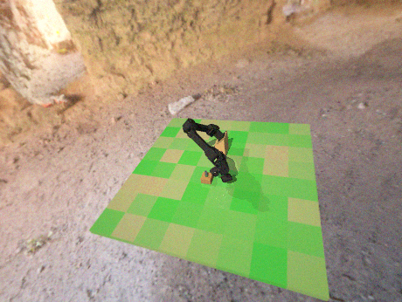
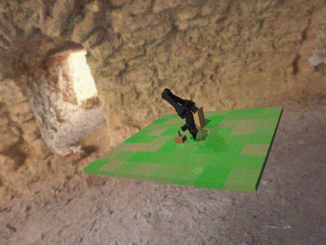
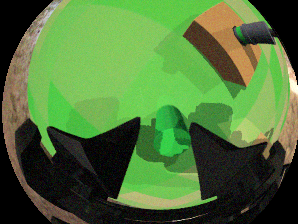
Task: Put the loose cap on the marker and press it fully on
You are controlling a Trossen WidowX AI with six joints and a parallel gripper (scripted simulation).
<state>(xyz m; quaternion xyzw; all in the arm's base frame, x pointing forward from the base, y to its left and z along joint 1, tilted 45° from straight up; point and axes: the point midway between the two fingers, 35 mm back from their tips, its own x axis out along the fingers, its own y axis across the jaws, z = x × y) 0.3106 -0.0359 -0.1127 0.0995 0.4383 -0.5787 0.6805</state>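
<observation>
Now: the holder block 120 mm to the right of my gripper tip. Round my gripper tip: green cap right at my gripper tip.
</observation>
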